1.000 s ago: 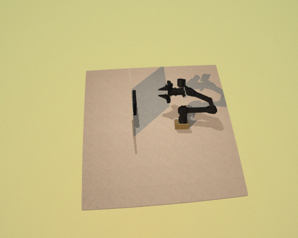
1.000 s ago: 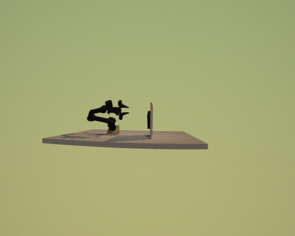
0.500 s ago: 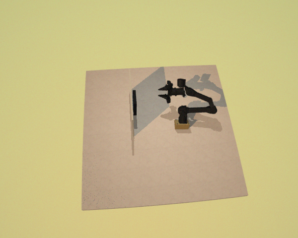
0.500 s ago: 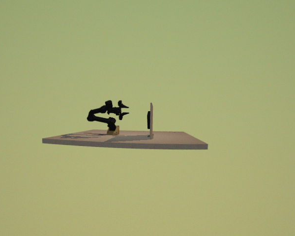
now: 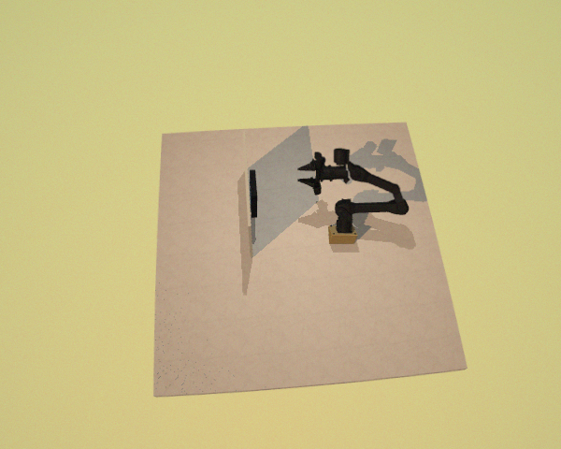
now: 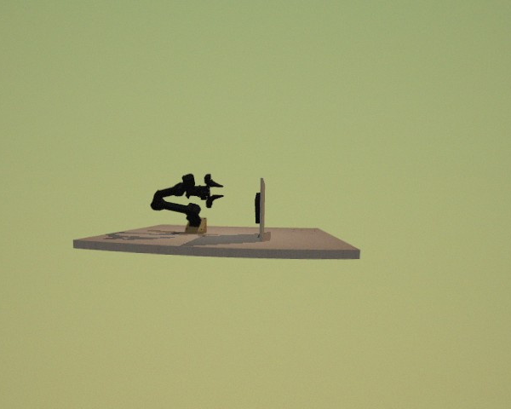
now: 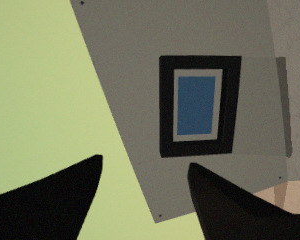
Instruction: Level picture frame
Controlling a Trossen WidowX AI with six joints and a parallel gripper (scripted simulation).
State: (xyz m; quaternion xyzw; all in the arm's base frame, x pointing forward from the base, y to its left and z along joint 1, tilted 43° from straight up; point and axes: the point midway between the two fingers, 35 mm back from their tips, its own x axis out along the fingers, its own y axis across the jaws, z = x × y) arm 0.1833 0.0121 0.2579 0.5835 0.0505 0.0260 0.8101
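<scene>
My gripper tip is now 200 mm short of the picture frame, 90 mm above it and 50 mm to the right of it. Also, from my gripper tip: wall panel: 210 mm ahead, 100 mm below, 50 mm to the left.
</scene>
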